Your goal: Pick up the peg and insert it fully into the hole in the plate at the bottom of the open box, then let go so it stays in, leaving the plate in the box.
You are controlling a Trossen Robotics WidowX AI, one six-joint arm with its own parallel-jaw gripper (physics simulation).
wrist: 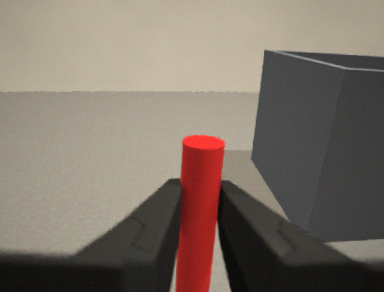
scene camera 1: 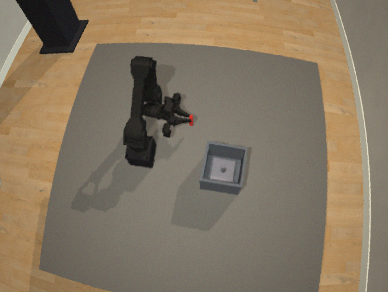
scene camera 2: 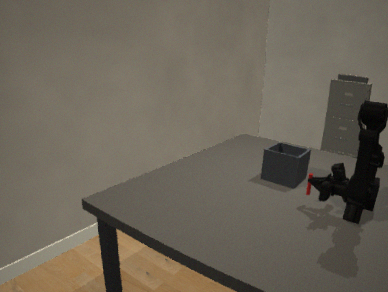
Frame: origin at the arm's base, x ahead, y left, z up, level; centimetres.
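Where they show: gripper, fingertip midpoint: (wrist: 198, 190) (scene camera 1: 192, 118) (scene camera 2: 308, 179); arm's base, link origin: (scene camera 1: 139, 146).
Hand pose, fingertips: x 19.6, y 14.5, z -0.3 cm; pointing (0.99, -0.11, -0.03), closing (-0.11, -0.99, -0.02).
Observation:
Each offset is from my fingertips to the top centre of the thing. Level surfaces: height alone.
My gripper (scene camera 1: 190, 120) (scene camera 2: 310, 181) (wrist: 198, 190) is shut on the red peg @[dx -0.6, dy +0.1, dz +2.2 cm] (scene camera 1: 191, 123) (scene camera 2: 308, 188) (wrist: 201, 170) and holds it roughly upright above the table, outside the box. The open grey box @[dx +14.9, dy -18.7, dz +3.7 cm] (scene camera 1: 220, 187) (scene camera 2: 283, 167) (wrist: 295, 120) stands apart from the peg; in the wrist view it is at the right. In scene camera 1 a pale plate @[dx +14.9, dy -18.7, dz -4.0 cm] (scene camera 1: 216, 173) with a dark hole near its middle lies at the bottom of the box. The plate is hidden in scene camera 2 and the wrist view. The peg's lower end is cut off in the wrist view.
The dark grey table top @[dz -10.0 cm] (scene camera 1: 270, 240) (scene camera 2: 190, 210) carries the arm's base (scene camera 1: 141, 154) and the box. The box walls rise around the plate. A filing cabinet (scene camera 2: 342, 115) stands beyond the table in scene camera 2.

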